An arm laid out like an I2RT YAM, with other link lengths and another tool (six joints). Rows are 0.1 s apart.
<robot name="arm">
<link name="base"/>
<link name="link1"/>
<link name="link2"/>
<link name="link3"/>
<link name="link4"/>
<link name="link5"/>
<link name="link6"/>
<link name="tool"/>
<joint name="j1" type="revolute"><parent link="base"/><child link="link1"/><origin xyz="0.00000 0.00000 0.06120"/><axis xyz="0 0 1"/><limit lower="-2.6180" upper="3.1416"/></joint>
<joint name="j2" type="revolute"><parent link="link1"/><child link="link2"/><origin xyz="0.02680 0.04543 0.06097"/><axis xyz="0 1 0"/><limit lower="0.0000" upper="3.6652"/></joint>
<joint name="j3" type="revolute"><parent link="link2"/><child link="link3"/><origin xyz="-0.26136 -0.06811 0.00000"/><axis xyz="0 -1 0"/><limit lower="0.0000" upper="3.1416"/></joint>
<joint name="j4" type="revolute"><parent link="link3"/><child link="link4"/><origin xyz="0.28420 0.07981 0.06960"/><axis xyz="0 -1 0"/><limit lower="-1.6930" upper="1.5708"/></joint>
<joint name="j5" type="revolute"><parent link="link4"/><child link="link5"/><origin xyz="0.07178 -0.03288 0.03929"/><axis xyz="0 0 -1"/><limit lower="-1.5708" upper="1.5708"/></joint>
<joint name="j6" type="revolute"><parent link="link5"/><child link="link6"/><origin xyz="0.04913 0.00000 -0.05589"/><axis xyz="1 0 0"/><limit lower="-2.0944" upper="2.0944"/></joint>
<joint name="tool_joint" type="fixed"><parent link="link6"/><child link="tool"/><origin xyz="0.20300 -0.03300 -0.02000" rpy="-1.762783 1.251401 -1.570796"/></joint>
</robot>
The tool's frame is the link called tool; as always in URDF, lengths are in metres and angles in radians.
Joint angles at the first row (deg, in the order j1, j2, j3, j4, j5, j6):
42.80 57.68 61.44 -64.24 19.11 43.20
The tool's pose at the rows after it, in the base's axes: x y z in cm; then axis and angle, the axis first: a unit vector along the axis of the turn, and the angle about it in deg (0 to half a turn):
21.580 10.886 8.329 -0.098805 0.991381 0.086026 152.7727
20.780 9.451 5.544 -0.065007 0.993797 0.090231 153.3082
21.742 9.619 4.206 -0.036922 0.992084 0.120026 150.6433
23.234 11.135 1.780 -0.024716 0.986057 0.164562 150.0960
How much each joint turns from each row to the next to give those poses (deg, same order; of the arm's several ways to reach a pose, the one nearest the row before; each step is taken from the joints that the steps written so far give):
-2.30 -2.67 -9.51 0.14 -2.07 3.50
-3.05 -3.86 -6.85 2.74 -1.28 1.07
-3.46 -3.71 -4.86 5.34 -2.27 -0.05
-4.27 0.14 -5.03 8.55 -5.67 -1.69

